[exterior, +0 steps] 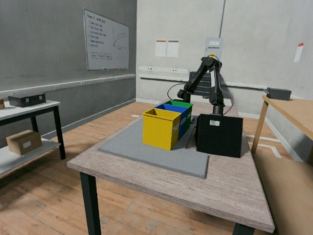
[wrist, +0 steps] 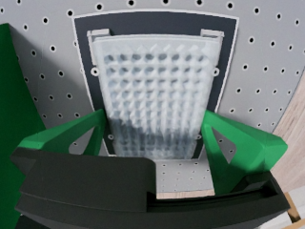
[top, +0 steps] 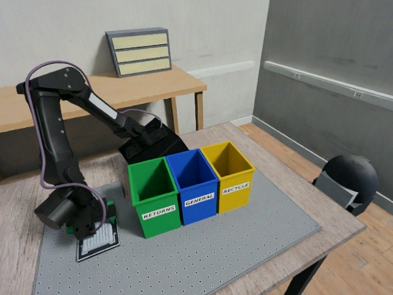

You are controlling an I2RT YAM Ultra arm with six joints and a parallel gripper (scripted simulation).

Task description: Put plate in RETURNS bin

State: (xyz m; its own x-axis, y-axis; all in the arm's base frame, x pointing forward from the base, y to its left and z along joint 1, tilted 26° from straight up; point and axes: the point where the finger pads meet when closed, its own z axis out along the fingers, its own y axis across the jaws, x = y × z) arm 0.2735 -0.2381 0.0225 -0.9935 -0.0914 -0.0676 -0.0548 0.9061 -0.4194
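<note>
The 96-well plate lies 10 mm ahead of my hand. Also, from my hand: green returns bin (200 mm to the left, 70 mm above, 10 mm ahead); then blue general bin (330 mm to the left, 70 mm above, 10 mm ahead); then black plate nest N1 (10 mm below, 10 mm ahead).
</note>
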